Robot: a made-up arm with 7 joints.
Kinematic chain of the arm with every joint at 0, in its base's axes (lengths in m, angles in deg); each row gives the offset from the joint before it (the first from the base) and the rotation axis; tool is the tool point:
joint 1: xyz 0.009 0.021 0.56 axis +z
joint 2: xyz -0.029 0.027 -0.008 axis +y
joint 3: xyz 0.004 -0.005 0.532 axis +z
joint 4: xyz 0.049 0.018 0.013 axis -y
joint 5: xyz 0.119 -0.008 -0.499 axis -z
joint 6: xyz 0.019 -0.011 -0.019 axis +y
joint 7: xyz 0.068 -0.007 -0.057 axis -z
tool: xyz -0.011 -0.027 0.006
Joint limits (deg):
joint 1: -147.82..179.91
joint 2: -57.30..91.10
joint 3: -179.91..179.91
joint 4: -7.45..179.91
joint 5: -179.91..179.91
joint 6: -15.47..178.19
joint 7: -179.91..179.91
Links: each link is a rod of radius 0.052 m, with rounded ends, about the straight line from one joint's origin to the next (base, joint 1, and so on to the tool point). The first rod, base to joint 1, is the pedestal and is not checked.
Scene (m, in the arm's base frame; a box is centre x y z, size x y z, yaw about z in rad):
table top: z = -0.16
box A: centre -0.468 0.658 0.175 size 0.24 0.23 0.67 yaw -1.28
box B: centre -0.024 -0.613 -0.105 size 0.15 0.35 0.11 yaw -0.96
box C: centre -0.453 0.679 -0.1 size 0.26 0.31 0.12 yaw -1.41
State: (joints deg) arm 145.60 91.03 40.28 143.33 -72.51 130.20 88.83
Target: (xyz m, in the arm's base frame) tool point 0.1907 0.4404 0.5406
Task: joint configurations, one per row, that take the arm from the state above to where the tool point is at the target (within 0.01 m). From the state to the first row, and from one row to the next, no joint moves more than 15 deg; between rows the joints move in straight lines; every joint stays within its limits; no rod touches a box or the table.
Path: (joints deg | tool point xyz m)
1: 144.52 77.72 32.56 134.48 -68.67 138.20 90.92 | -0.8987 0.4557 0.4618
2: 143.44 64.42 24.85 125.63 -64.83 146.20 93.01 | -0.8590 0.4680 0.6123
3: 142.36 51.11 17.13 116.77 -60.99 154.20 95.10 | -0.7884 0.4784 0.7535
4: 141.27 37.80 9.41 107.92 -57.15 162.19 97.19 | -0.6892 0.4822 0.8836
5: 140.19 24.49 1.69 99.07 -53.31 170.19 99.28 | -0.5646 0.4739 0.9979
6: 139.11 11.19 -6.02 90.22 -49.47 178.19 101.37 | -0.4195 0.4494 1.0895
7: 127.70 15.89 -11.19 77.14 -53.08 168.34 99.47 | -0.2936 0.5764 0.9246
8: 116.29 20.59 -16.36 64.05 -56.70 158.49 97.57 | -0.1180 0.6195 0.7697
9: 104.88 25.28 -21.53 50.97 -60.32 148.63 95.67 | 0.0588 0.5688 0.6383
10: 93.47 29.98 -26.70 37.89 -63.93 138.78 93.76 | 0.1907 0.4404 0.5406

